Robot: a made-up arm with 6 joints. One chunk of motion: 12 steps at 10 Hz.
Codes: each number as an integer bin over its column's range. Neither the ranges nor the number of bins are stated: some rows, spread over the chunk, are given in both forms.
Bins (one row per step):
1: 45 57 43 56 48 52
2: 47 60 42 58 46 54
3: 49 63 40 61 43 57
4: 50 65 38 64 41 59
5: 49 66 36 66 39 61
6: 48 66 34 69 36 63
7: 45 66 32 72 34 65
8: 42 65 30 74 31 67
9: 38 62 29 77 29 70
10: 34 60 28 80 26 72
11: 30 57 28 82 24 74
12: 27 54 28 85 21 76
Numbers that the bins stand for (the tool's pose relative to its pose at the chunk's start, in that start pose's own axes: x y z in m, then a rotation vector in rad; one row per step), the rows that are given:
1: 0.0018 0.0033 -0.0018 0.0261 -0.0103 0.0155
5: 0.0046 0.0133 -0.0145 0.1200 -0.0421 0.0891
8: -0.0003 0.0122 -0.0255 0.1952 -0.0704 0.1382
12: -0.0109 0.0000 -0.0291 0.2985 -0.1058 0.2118
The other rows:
2: 0.0032 0.0067 -0.0036 0.0448 -0.0174 0.0318
3: 0.0046 0.0100 -0.0073 0.0730 -0.0280 0.0564
4: 0.0054 0.0122 -0.0109 0.1012 -0.0351 0.0727
6: 0.0039 0.0133 -0.0182 0.1482 -0.0527 0.1055
7: 0.0018 0.0133 -0.0218 0.1764 -0.0598 0.1218
9: -0.0031 0.0089 -0.0273 0.2233 -0.0775 0.1627
10: -0.0060 0.0067 -0.0291 0.2515 -0.0881 0.1791
11: -0.0088 0.0033 -0.0291 0.2703 -0.0952 0.1955

